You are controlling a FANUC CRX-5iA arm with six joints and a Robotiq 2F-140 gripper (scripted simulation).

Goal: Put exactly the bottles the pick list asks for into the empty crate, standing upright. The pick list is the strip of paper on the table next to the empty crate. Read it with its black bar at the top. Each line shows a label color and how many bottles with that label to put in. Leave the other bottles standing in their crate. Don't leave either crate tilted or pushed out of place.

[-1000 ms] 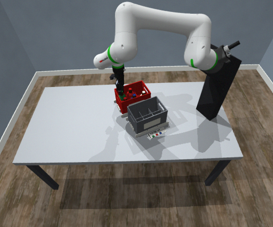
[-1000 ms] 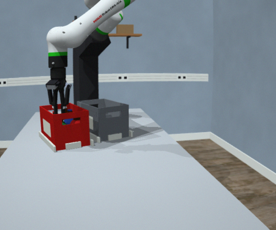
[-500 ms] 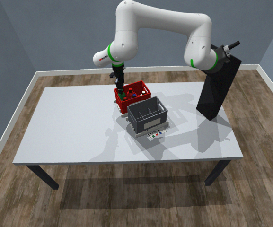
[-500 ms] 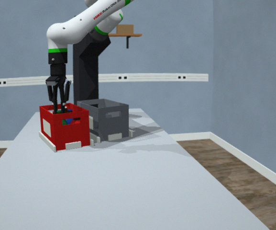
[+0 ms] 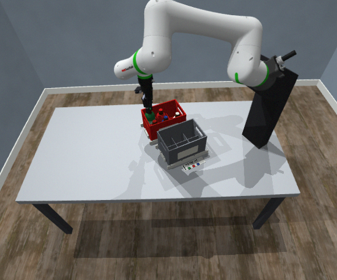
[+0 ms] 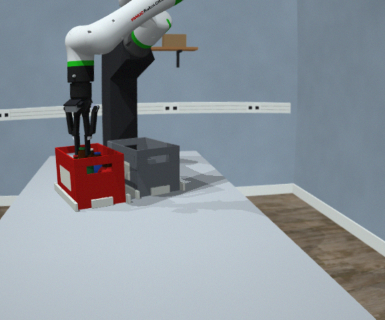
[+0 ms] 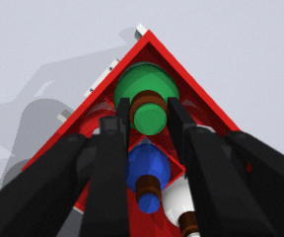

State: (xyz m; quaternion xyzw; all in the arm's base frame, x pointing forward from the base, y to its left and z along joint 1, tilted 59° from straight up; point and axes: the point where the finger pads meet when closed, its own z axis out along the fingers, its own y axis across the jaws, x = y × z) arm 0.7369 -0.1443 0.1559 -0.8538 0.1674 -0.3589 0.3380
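Right now my hand is 80 mm above the green-label bottle. The rest, counted from my hand: red crate: 130 mm below, 90 mm behind, 30 mm to the right; then red bottle: 120 mm below, 60 mm to the right, 60 mm behind; then blue-label bottle: 120 mm below, 120 mm behind, 10 mm to the left.
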